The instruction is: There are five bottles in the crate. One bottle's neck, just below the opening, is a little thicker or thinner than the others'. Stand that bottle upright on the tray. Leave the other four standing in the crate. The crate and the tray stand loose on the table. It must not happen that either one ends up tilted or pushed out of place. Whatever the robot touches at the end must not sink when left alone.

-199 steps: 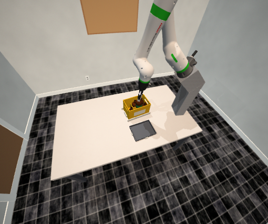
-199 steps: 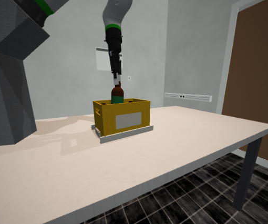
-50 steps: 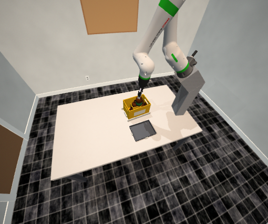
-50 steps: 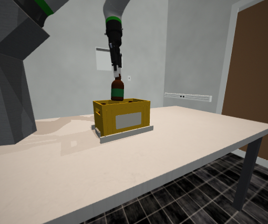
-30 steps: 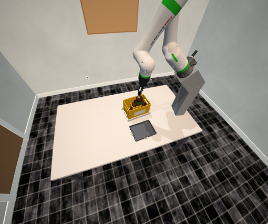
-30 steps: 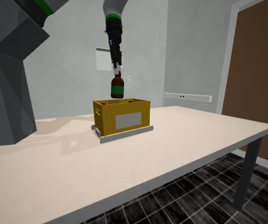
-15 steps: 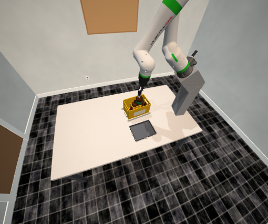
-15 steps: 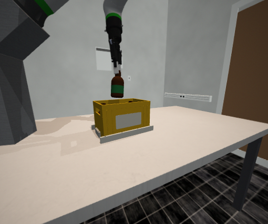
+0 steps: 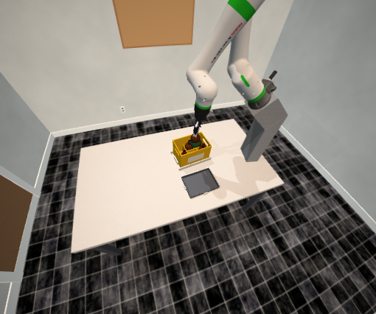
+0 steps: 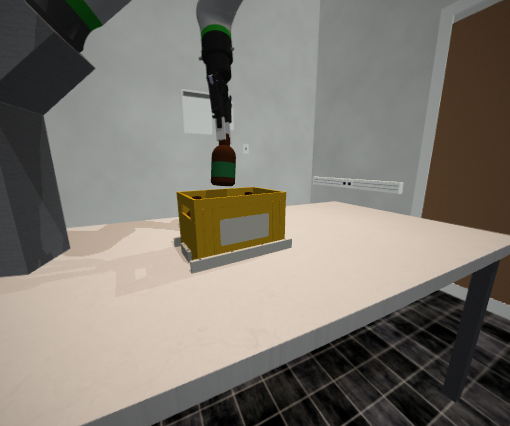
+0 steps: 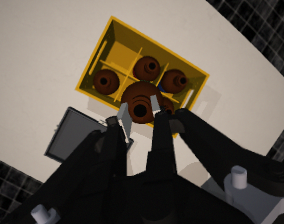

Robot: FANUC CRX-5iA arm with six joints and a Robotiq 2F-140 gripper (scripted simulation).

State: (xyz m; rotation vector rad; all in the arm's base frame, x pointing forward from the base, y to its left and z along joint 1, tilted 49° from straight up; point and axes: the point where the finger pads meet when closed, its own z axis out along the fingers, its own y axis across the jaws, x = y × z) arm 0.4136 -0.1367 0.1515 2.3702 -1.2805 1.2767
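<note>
Now: the brown bottle 8 cm below my hand, 1 cm to the right of it and 1 cm behind it. Also, from my hand: crate (27 cm below, 5 cm to the right, 2 cm behind); dark grey tray (34 cm below, 20 cm to the left, 9 cm ahead).
</note>
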